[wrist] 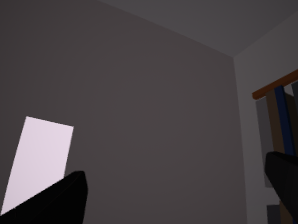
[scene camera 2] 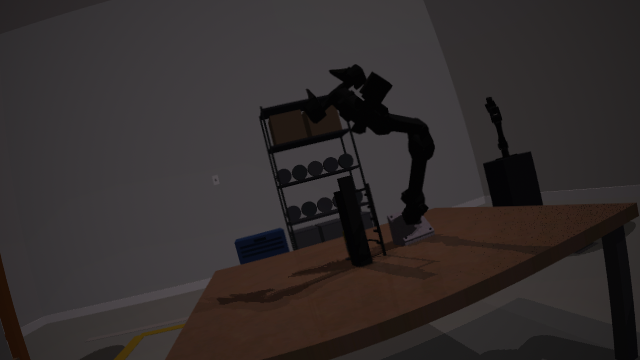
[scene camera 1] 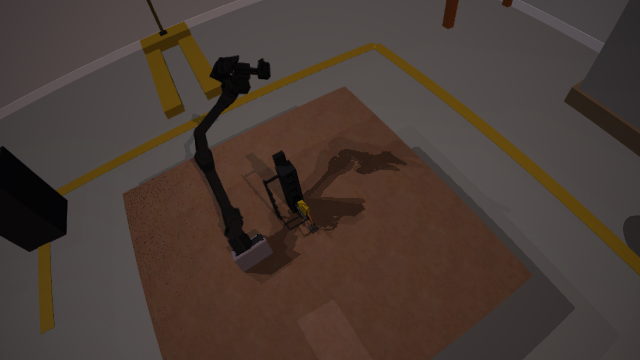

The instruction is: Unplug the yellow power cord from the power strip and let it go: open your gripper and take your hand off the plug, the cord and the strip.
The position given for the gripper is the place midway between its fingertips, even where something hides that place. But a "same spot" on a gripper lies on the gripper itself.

Labels:
gripper: wrist; scene camera 2; scene camera 1 251,58
same spot on gripper: [wrist: 69,193] = [scene camera 2: 334,75]

